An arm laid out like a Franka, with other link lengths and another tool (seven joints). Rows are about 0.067 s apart.
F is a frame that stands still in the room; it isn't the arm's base.
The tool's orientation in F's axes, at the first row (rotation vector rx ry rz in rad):
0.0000 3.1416 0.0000
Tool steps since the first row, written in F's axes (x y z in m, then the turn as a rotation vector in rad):
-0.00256 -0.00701 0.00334 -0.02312 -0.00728 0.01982
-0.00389 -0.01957 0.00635 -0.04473 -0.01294 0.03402
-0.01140 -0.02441 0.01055 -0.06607 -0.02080 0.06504
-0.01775 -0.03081 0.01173 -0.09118 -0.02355 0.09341
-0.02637 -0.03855 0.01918 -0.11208 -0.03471 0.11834
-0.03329 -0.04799 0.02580 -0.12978 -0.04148 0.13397
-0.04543 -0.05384 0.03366 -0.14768 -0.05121 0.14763
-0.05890 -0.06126 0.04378 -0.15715 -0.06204 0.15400
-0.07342 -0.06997 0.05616 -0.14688 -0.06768 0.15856
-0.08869 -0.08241 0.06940 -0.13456 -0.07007 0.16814
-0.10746 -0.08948 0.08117 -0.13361 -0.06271 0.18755
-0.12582 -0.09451 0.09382 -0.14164 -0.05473 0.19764
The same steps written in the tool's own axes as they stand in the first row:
0.00256 -0.00701 -0.00334 0.02312 -0.00728 -0.01982
0.00389 -0.01957 -0.00635 0.04473 -0.01294 -0.03402
0.01140 -0.02441 -0.01055 0.06607 -0.02080 -0.06504
0.01775 -0.03081 -0.01173 0.09118 -0.02355 -0.09341
0.02637 -0.03855 -0.01918 0.11208 -0.03471 -0.11834
0.03329 -0.04799 -0.02580 0.12978 -0.04148 -0.13397
0.04543 -0.05384 -0.03366 0.14768 -0.05121 -0.14763
0.05890 -0.06126 -0.04378 0.15715 -0.06204 -0.15400
0.07342 -0.06997 -0.05616 0.14688 -0.06768 -0.15856
0.08869 -0.08241 -0.06940 0.13456 -0.07007 -0.16814
0.10746 -0.08948 -0.08117 0.13361 -0.06271 -0.18755
0.12582 -0.09451 -0.09382 0.14164 -0.05473 -0.19764

